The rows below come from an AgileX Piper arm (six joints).
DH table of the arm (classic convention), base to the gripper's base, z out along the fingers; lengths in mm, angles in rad. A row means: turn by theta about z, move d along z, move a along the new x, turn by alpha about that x. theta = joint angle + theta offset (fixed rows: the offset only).
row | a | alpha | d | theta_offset
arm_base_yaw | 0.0 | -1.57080 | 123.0 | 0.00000
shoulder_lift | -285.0 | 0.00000 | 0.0 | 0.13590
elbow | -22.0 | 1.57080 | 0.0 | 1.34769
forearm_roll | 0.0 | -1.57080 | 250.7 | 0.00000
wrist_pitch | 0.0 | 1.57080 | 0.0 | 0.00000
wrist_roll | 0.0 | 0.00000 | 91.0 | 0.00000
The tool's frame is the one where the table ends.
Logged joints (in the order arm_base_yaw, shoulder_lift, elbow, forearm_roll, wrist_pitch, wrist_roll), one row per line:
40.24 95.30 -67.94 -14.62 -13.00 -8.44
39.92 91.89 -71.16 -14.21 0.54 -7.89
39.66 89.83 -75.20 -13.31 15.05 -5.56
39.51 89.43 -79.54 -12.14 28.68 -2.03
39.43 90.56 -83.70 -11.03 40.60 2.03
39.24 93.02 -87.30 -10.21 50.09 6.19
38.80 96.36 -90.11 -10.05 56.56 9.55
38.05 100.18 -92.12 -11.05 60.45 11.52
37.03 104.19 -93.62 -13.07 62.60 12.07
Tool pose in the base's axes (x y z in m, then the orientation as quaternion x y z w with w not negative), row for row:
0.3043 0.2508 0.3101 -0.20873 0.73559 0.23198 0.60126
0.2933 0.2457 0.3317 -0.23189 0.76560 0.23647 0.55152
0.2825 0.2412 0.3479 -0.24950 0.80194 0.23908 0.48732
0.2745 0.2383 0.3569 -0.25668 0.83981 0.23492 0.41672
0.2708 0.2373 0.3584 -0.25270 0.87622 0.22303 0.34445
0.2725 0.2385 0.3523 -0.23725 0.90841 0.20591 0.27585
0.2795 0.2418 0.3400 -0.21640 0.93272 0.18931 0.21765
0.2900 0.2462 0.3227 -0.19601 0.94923 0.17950 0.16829
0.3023 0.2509 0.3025 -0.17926 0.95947 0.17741 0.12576
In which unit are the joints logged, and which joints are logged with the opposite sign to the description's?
The joints are logged in degrees. Opposite sign: forearm_roll.
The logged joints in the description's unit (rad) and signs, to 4 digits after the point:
0.7023 1.6633 -1.1858 0.2552 -0.2269 -0.1473
0.6967 1.6038 -1.2420 0.2480 0.0094 -0.1377
0.6922 1.5678 -1.3125 0.2323 0.2627 -0.0970
0.6896 1.5608 -1.3882 0.2119 0.5006 -0.0354
0.6882 1.5806 -1.4608 0.1925 0.7086 0.0354
0.6849 1.6235 -1.5237 0.1782 0.8742 0.1080
0.6772 1.6818 -1.5727 0.1754 0.9872 0.1667
0.6641 1.7485 -1.6078 0.1929 1.0551 0.2011
0.6463 1.8185 -1.6340 0.2281 1.0926 0.2107

